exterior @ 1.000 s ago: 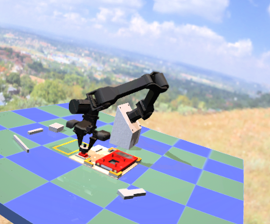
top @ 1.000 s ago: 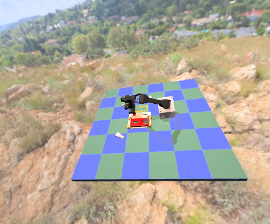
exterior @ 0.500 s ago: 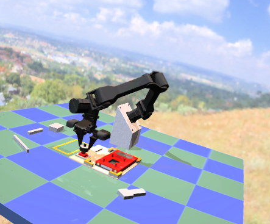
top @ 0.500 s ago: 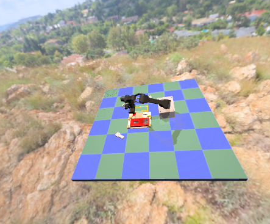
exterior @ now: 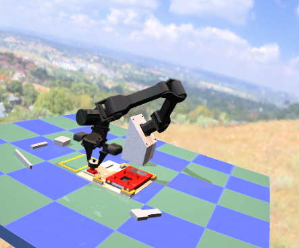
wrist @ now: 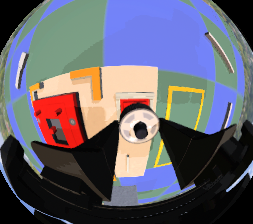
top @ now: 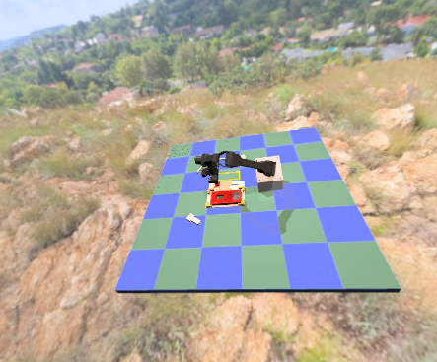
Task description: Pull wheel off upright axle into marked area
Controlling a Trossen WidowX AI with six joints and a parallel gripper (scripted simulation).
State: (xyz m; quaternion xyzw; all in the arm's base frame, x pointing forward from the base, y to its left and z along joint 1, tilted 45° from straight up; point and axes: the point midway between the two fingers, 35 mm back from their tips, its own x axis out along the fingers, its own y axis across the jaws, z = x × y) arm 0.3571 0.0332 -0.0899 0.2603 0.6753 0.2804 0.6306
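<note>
Now: gripper tip right at the wheel. Round my gripper tip: short bar: 30 mm behind, 300 mm to the right, 40 mm below; then upright axle: 10 mm below; then long bar: 140 mm ahead, 230 mm to the right, 30 mm below.
</note>
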